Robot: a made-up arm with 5 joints.
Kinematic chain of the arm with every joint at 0, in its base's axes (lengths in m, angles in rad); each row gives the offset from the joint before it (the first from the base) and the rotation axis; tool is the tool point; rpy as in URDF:
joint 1: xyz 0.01 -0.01 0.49 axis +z
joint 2: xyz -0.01 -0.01 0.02 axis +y
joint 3: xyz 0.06 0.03 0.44 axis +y
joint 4: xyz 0.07 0 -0.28 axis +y
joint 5: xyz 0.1 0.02 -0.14 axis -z
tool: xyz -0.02 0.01 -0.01 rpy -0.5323 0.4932 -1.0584
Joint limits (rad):
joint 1: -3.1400..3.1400
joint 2: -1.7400..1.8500
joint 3: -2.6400..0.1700
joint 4: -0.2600..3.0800
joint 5: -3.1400..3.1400
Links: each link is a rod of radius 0.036 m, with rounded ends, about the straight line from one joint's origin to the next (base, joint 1, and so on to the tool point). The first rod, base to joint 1, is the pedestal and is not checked.
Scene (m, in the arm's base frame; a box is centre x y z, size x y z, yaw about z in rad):
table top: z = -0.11
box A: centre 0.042 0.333 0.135 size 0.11 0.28 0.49 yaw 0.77
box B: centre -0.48 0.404 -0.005 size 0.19 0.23 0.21 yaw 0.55
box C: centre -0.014 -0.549 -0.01 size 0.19 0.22 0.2 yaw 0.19
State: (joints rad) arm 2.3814 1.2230 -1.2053 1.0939 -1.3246
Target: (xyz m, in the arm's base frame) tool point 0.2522 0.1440 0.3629
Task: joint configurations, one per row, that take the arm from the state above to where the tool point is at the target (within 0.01 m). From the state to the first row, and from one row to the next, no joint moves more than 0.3 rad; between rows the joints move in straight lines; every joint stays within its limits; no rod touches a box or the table.
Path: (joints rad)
1: 2.1157 1.1298 -1.3321 1.1808 -1.5143
2: 1.8500 1.0367 -1.4589 1.2677 -1.7039
3: 1.5843 0.9435 -1.5857 1.3547 -1.8936
4: 1.3187 0.8504 -1.7125 1.4416 -2.0833
5: 1.0530 0.7572 -1.8393 1.5285 -2.2729
6: 0.7873 0.6641 -1.9661 1.6154 -2.4626
7: 0.7127 0.7118 -1.6793 1.5571 -2.1932
8: 0.6381 0.7594 -1.3925 1.4987 -1.9238
9: 0.5635 0.8071 -1.1057 1.4403 -1.6544
10: 0.4890 0.8548 -0.8188 1.3819 -1.3850

